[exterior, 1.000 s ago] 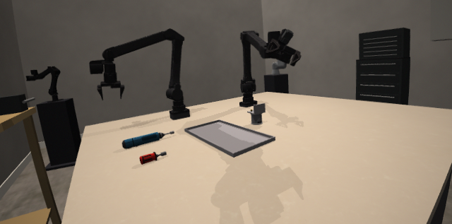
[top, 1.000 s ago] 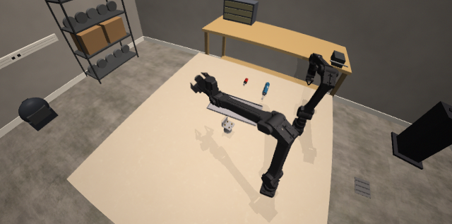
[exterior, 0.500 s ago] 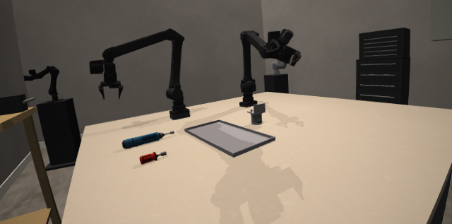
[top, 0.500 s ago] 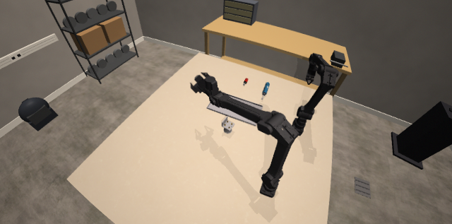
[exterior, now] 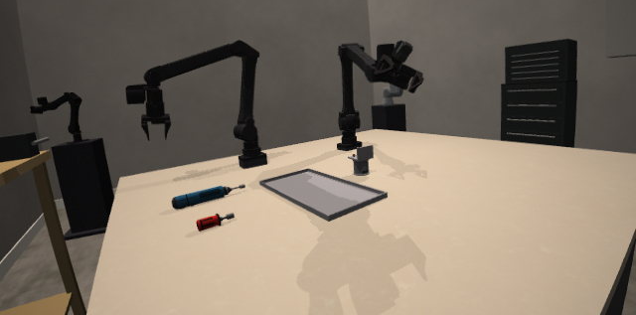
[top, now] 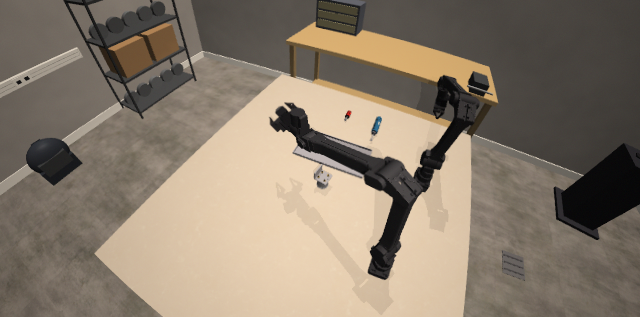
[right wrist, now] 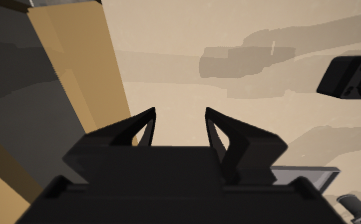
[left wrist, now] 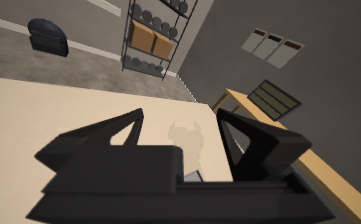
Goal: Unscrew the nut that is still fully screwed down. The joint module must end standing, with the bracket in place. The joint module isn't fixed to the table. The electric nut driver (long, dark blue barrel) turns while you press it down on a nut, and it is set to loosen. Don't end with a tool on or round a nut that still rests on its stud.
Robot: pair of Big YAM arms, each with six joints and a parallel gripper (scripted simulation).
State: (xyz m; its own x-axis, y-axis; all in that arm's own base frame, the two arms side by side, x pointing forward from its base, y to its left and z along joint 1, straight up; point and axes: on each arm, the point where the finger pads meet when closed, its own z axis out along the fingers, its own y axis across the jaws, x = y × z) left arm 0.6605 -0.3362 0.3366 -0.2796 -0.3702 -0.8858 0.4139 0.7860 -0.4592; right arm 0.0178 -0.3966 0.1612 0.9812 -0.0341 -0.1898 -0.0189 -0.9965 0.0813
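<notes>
My left gripper is now 27 cm past the bracket and 28 cm above it. Also, from my left hand: red-handled tool 11 cm behind, 55 cm to the right, 34 cm below; then grey tray 20 cm behind, 22 cm to the right, 35 cm below; then joint module 27 cm behind, 32 cm below.
</notes>
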